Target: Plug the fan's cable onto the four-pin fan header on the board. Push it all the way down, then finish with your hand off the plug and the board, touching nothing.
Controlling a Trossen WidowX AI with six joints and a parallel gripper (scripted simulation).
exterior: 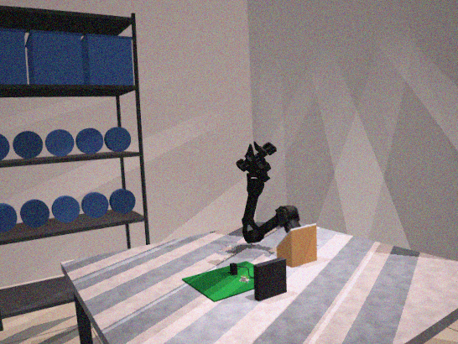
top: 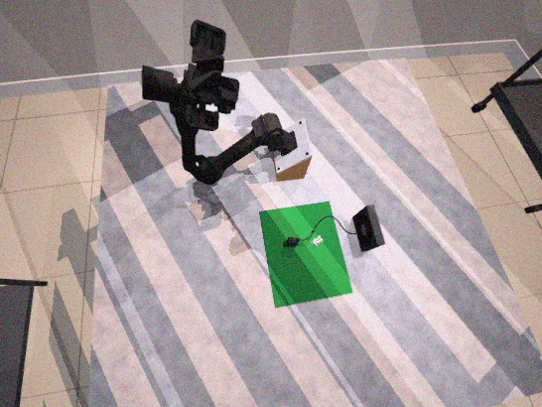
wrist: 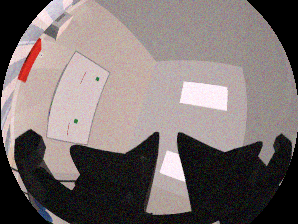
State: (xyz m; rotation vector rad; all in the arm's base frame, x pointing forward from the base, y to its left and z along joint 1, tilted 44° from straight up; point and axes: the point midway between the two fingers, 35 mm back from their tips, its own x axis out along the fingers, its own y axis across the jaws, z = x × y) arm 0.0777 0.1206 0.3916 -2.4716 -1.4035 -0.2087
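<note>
My gripper tip is now 510 mm above the green board, 250 mm short of it and 180 mm to the right of it. Also, from my gripper tip: pale plug 500 mm below, 220 mm to the left, 220 mm ahead; then black fan 440 mm below, 370 mm to the left, 220 mm ahead.
</note>
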